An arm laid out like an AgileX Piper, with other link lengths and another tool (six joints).
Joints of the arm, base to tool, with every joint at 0 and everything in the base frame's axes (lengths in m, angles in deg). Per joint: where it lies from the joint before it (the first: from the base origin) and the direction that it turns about. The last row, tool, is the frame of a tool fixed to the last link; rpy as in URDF.
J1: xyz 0 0 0.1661 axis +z
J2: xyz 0 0 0 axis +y
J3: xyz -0.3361 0 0.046 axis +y
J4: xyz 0.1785 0 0.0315 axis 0.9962 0 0.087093
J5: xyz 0 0 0 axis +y
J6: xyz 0.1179 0 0.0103 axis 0.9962 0 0.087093
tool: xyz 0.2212 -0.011 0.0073 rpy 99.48 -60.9 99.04
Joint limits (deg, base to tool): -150..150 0..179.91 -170..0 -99.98..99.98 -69.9..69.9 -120..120
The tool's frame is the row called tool.
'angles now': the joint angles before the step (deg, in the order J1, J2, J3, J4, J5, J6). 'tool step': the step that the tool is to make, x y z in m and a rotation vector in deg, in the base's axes. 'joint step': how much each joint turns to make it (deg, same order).
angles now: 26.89 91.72 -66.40 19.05 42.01 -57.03
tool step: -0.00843 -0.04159 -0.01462 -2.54 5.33 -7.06
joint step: -3.87 -0.18 0.00 -3.72 4.93 6.68
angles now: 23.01 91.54 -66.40 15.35 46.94 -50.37
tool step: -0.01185 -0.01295 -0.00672 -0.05 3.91 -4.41
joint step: -1.40 0.00 0.00 -0.46 2.90 4.28
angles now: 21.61 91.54 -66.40 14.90 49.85 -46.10
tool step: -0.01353 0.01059 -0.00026 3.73 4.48 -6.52
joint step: -0.12 0.00 0.00 3.01 1.48 6.30
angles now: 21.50 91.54 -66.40 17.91 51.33 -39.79
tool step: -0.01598 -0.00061 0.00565 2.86 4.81 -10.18
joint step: -0.10 -1.68 0.01 0.42 2.35 11.64
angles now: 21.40 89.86 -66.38 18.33 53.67 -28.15
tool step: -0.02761 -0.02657 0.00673 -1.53 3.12 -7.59
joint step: -0.08 -4.56 1.22 -4.13 4.51 10.74
